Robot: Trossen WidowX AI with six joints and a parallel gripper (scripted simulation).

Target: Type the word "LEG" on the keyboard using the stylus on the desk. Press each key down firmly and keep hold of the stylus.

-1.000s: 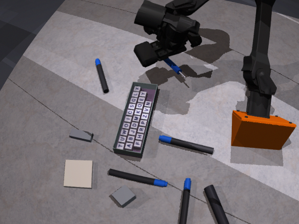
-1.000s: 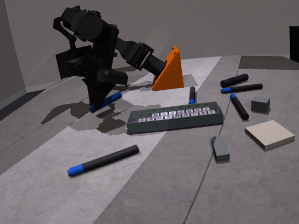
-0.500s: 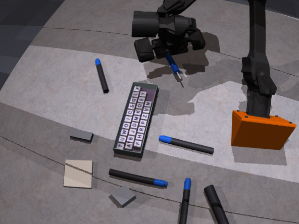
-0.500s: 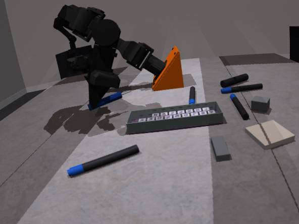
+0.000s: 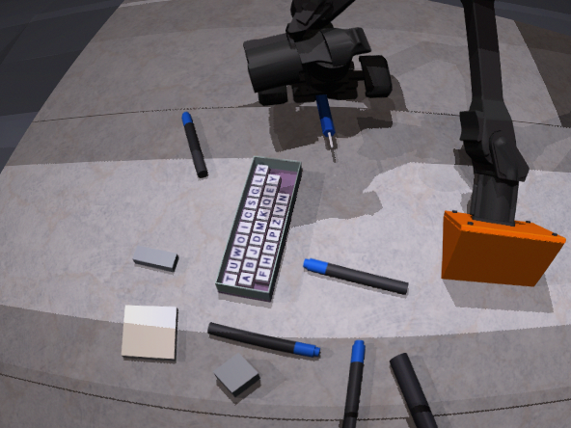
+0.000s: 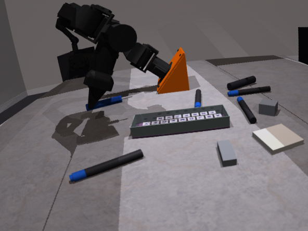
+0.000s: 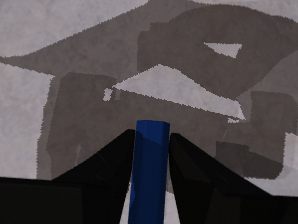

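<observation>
The stylus is 30 mm behind my gripper tip and 60 mm to the left of it. The rest, counted from my gripper tip: beige pad 100 mm ahead, 420 mm to the left, 50 mm below.
</observation>
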